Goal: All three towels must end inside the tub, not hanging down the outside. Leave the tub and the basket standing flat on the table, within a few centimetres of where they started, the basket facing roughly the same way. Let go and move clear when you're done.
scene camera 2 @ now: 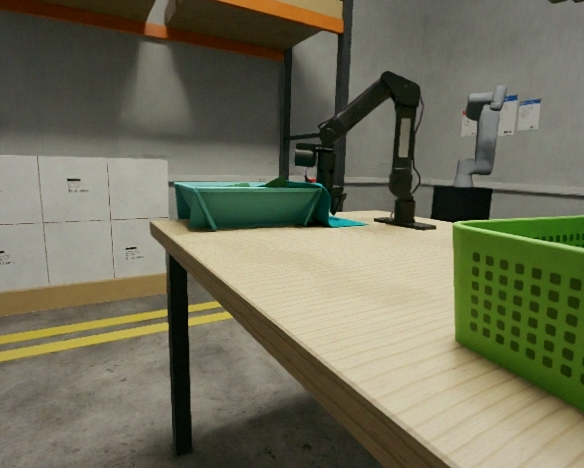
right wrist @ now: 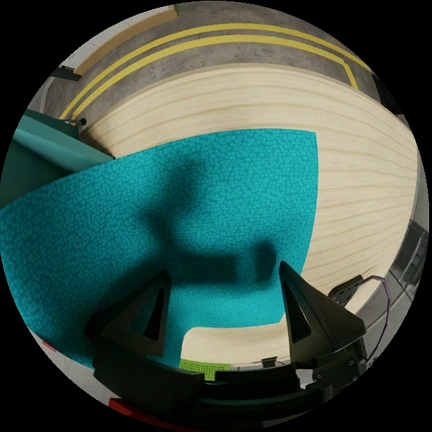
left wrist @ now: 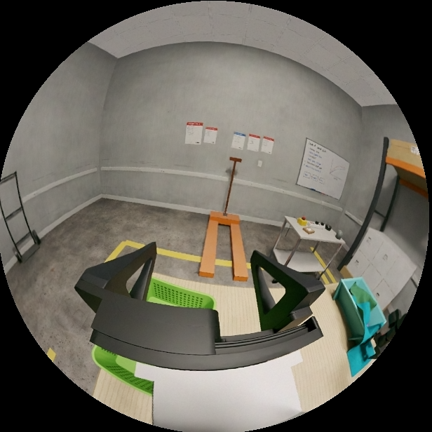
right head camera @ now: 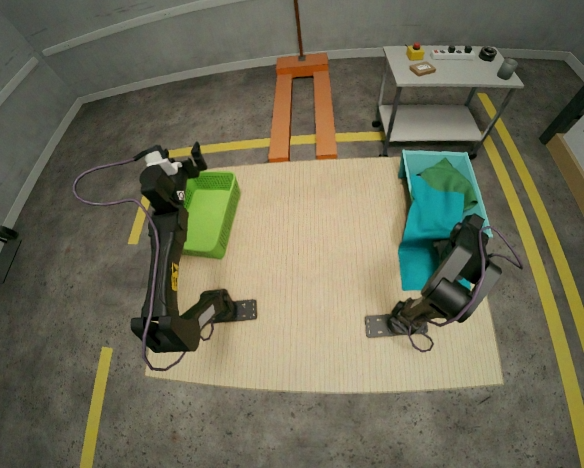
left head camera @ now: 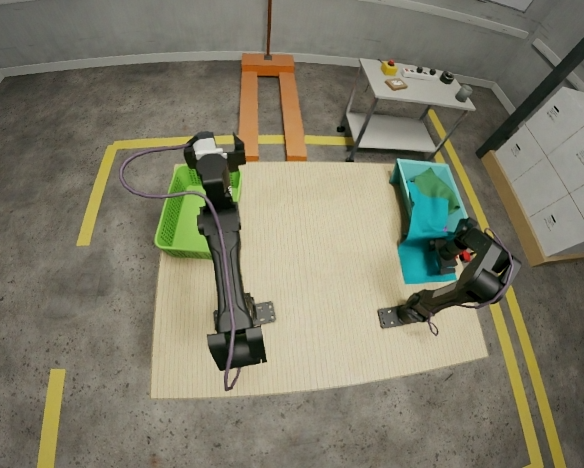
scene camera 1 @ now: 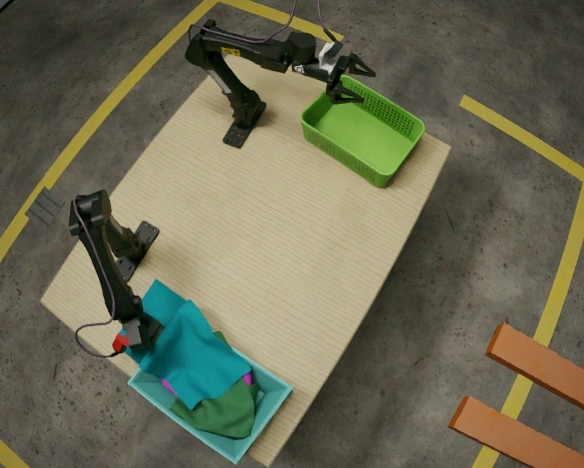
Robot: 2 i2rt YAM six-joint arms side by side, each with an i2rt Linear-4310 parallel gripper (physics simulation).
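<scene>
The teal towel lies partly in the tub, drapes over its near short wall and spreads onto the table. A green towel lies in the tub. Bits of a magenta towel show beneath the teal one. My right gripper is open and points down, close above the teal towel outside the tub. My left gripper is open and empty, above the green basket.
The tub stands at the table's back right in the head views, and the basket at the back left. An orange pallet jack and a grey cart stand beyond the table. White boxes are at the right.
</scene>
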